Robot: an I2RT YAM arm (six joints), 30 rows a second.
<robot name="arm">
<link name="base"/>
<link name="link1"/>
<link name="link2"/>
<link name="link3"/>
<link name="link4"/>
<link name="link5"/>
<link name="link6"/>
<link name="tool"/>
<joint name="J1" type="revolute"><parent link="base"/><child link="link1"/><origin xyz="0 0 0.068" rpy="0 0 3.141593"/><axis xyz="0 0 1"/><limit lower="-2.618" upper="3.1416"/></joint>
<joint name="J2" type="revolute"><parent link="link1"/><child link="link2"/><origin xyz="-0.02 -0.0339 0.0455" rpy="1.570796 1.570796 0"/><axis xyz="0 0 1"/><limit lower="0" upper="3.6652"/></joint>
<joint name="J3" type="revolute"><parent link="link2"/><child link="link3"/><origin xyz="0 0.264 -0.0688" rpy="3.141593 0 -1.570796"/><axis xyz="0 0 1"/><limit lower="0" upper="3.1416"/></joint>
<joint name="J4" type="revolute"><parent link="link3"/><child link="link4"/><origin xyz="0.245 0.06 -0.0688" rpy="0 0 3.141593"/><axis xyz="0 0 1"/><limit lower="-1.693" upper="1.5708"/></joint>
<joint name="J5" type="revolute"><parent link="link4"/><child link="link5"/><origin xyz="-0.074 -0.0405 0.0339" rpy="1.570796 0 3.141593"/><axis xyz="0 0 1"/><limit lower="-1.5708" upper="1.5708"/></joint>
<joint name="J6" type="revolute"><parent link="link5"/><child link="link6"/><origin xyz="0.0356 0 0.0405" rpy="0 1.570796 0"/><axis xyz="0 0 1"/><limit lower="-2.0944" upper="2.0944"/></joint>
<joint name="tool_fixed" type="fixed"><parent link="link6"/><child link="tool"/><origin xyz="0 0 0" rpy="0 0 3.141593"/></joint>
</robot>
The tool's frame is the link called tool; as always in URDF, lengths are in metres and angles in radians.
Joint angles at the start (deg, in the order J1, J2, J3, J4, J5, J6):
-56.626, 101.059, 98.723, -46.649, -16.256, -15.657
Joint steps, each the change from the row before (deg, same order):
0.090, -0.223, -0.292, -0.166, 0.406, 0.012
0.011, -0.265, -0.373, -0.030, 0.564, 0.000
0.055, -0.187, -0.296, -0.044, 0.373, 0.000
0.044, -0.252, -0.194, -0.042, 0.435, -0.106
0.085, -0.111, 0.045, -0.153, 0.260, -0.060
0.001, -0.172, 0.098, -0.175, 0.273, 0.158
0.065, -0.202, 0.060, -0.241, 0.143, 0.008
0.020, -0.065, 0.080, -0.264, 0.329, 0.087
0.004, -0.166, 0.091, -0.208, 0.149, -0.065
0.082, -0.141, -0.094, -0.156, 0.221, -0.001
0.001, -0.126, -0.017, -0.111, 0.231, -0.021
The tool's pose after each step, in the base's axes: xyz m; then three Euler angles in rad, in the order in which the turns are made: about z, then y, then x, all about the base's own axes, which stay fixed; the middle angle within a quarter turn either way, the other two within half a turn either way. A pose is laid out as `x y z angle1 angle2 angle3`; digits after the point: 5 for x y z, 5 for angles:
0.22186 -0.31802 0.34049 -2.37909 0.61176 2.66773
0.22095 -0.31712 0.34001 -2.37656 0.60220 2.66418
0.22055 -0.31626 0.33946 -2.37616 0.59572 2.66345
0.21996 -0.31529 0.33989 -2.37615 0.58967 2.65899
0.21996 -0.31455 0.34062 -2.37723 0.58647 2.65705
0.21935 -0.31393 0.34201 -2.37238 0.58318 2.65251
0.21902 -0.31280 0.34331 -2.37250 0.58173 2.65130
0.21865 -0.31236 0.34380 -2.37011 0.57592 2.65012
0.21809 -0.31164 0.34508 -2.37020 0.57413 2.64775
0.21797 -0.31072 0.34522 -2.37106 0.57054 2.64816
0.21749 -0.31025 0.34576 -2.37016 0.56704 2.64579

